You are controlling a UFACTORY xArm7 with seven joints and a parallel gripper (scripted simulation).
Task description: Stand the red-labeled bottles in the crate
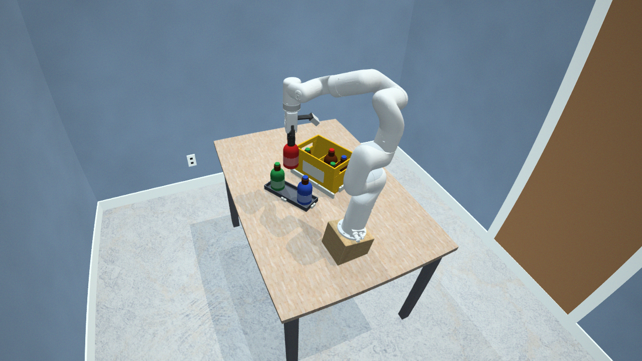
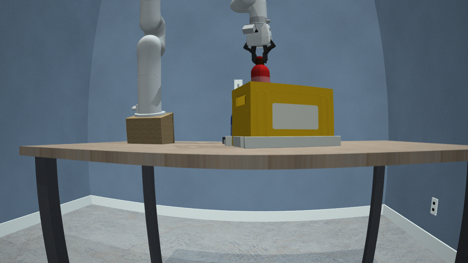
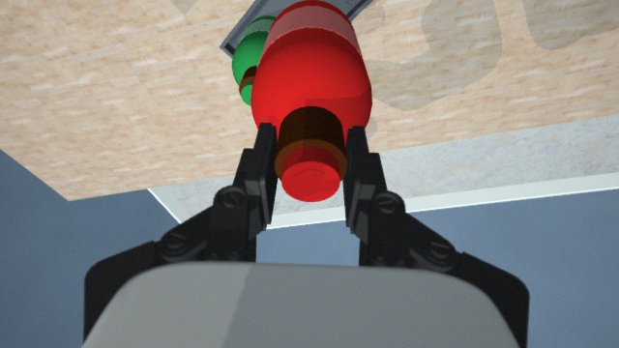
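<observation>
My hand is 7 cm above the red-labeled bottle. From my hand the other things lie so: blue bottle 25 cm below, 6 cm to the right, 6 cm behind; then green-labeled bottle 25 cm below, 7 cm ahead, 5 cm to the left; then dark tray 32 cm below.
</observation>
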